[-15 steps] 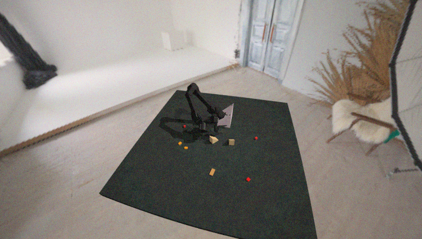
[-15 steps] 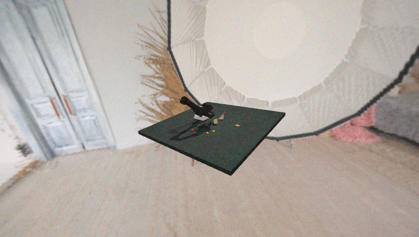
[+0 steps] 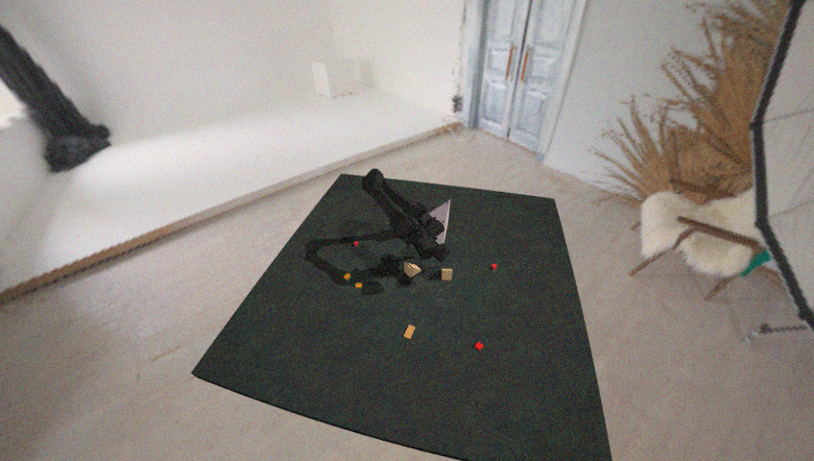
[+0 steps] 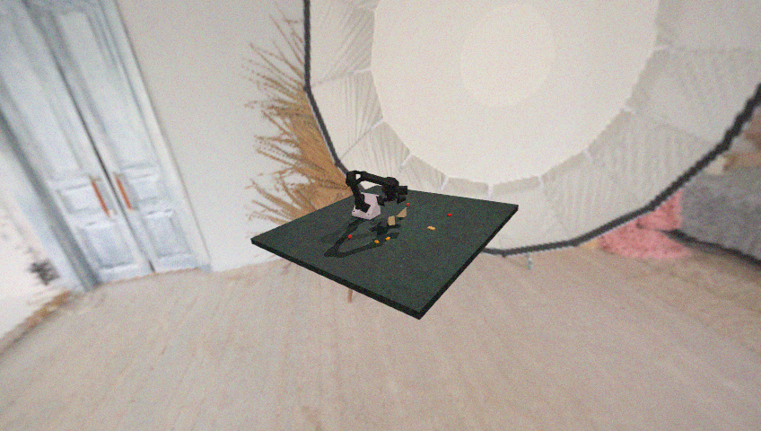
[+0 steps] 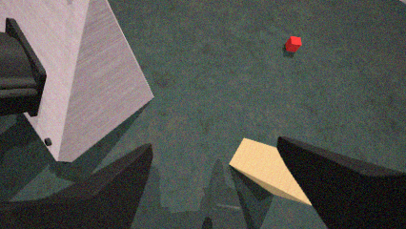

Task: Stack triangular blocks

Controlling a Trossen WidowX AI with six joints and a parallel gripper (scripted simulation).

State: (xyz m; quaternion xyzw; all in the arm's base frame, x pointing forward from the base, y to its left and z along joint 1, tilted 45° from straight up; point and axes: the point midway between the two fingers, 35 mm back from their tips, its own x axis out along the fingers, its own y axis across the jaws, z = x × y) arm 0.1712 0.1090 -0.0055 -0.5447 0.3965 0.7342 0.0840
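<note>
My gripper tip is now 60 mm short of the triangular block, 50 mm to the right of it and 70 mm above it. Round my gripper tip: small tan piece (350 mm ahead, 80 mm below).
</note>
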